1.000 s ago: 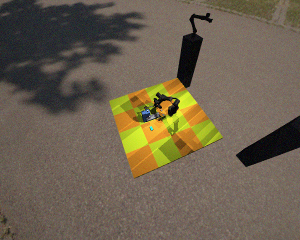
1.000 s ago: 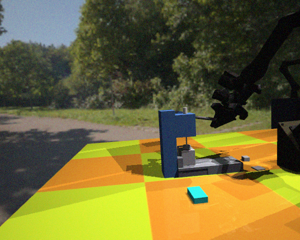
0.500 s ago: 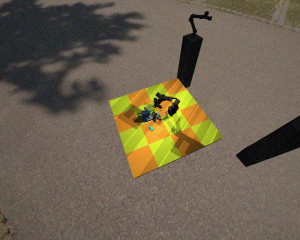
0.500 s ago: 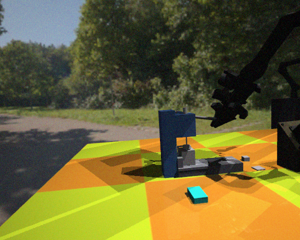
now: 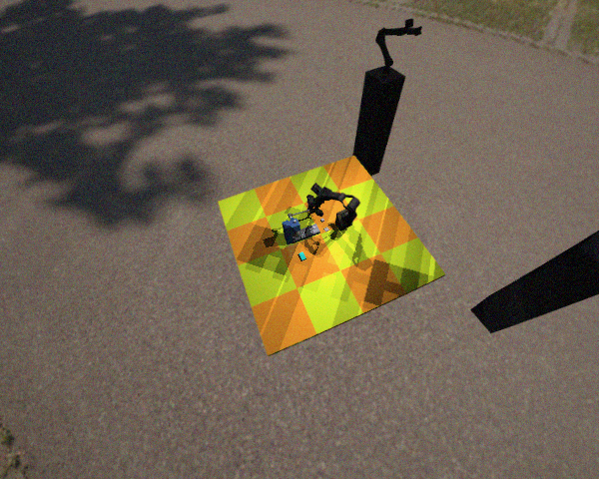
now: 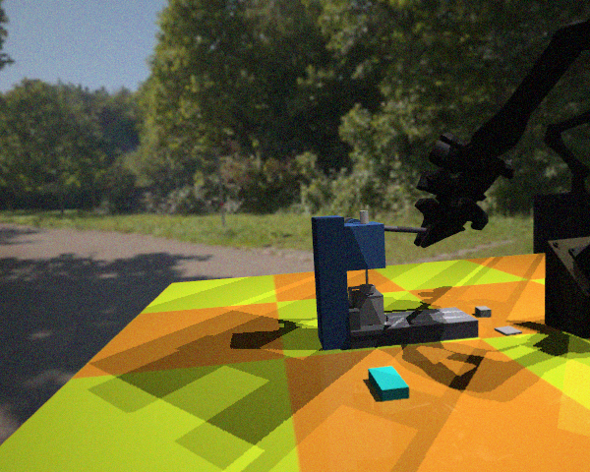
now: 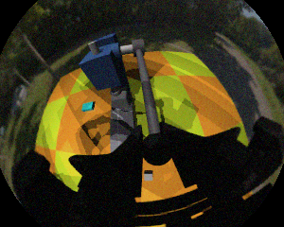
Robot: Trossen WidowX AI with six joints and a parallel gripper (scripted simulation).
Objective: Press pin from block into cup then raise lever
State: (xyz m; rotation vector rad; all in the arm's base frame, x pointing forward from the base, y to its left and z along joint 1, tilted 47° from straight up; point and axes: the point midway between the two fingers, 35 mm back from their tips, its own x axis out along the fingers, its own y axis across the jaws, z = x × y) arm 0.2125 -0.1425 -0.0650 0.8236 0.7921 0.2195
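The lever lies 5 cm ahead of my gripper tip, 1 cm to the left of it and 4 cm above it. From my gripper tip the other things lie so: thin punch (13 cm ahead, 6 cm to the left, 1 cm below); small grey cube (12 cm behind, 3 cm to the left, 14 cm below); flat grey plate (10 cm behind, 11 cm to the left, 14 cm below).
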